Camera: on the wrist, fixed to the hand. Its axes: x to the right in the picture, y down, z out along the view.
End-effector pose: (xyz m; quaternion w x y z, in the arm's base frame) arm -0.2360 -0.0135 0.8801 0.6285 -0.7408 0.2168 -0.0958
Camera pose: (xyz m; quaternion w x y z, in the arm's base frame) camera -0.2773 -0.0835 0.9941 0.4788 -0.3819 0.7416 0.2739
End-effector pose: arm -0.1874 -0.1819 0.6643 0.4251 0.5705 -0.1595 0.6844
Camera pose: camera -0.1808 -0.0634 0.5900 0.1345 -0.2099 0.4637 -0.8502
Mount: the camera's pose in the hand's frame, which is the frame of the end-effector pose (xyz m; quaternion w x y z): -0.0206 -0.0945 -0.1012 0.7184 -0.0158 0.1228 0.6846
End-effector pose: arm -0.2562 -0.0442 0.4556 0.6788 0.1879 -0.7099 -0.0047
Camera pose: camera -0.1337 -0.1013 0.4190 0.5810 -0.3611 -0.5552 0.4731
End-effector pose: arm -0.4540 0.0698 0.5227 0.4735 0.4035 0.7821 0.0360
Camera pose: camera -0.5837 0.0256 0.5515 0.2258 0.8134 0.3432 0.4119
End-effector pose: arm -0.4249 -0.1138 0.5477 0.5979 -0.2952 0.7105 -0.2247
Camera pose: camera -0.5078 -0.1715 0.6446 0.4914 0.2925 0.7895 0.2229
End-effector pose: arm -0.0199 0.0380 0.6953 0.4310 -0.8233 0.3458 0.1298
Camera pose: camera 0.0210 0.0033 0.8246 0.1653 -0.3775 0.8629 0.2927
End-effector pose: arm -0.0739 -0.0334 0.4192 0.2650 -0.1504 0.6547 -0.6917
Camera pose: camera -0.1293 0.0620 0.5053 0.5811 0.4209 0.6168 -0.3236
